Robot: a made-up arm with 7 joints.
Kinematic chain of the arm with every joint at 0, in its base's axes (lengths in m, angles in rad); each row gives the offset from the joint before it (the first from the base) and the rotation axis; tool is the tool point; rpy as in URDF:
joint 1: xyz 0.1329 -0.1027 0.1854 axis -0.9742 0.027 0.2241
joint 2: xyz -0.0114 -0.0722 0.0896 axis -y
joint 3: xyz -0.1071 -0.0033 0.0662 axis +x
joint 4: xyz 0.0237 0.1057 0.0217 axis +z
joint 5: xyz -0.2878 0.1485 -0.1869 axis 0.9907 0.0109 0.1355
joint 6: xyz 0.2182 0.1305 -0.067 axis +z
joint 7: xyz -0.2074 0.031 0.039 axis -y
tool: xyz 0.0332 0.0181 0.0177 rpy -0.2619 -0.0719 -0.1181
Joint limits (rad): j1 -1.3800..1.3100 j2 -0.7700..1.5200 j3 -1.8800..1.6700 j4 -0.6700..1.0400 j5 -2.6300..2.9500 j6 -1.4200..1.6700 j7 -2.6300..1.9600
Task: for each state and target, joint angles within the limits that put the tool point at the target. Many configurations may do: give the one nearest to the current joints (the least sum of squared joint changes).
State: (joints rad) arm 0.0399 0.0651 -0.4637 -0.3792 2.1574 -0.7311 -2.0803
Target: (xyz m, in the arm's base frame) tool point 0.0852 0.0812 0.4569
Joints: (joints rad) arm -0.5099 -0.2083 -0.6678 -0.6700 1.8447 -1.4200 -1.8848
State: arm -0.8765 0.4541 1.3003 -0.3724 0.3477 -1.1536 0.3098
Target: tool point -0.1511 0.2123 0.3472
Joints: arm -0.6934 1.2373 0.1794 -0.0762 1.1667 -0.9235 0.2537
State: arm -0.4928 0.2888 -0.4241 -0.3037 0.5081 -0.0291 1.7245
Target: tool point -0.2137 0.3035 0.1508
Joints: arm -0.2255 0.1917 -0.2360 0.0520 0.3007 -0.3319 1.8745
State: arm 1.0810 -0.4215 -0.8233 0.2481 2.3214 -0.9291 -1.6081
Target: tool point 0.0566 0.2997 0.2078
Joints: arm 1.2159 -0.7700 -0.2128 0.0900 2.0622 -1.3982 -1.7160
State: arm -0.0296 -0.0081 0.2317 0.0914 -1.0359 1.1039 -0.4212
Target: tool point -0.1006 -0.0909 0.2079
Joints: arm 0.0572 -0.0409 -0.1245 0.6137 -1.0503 1.6689 -0.6006
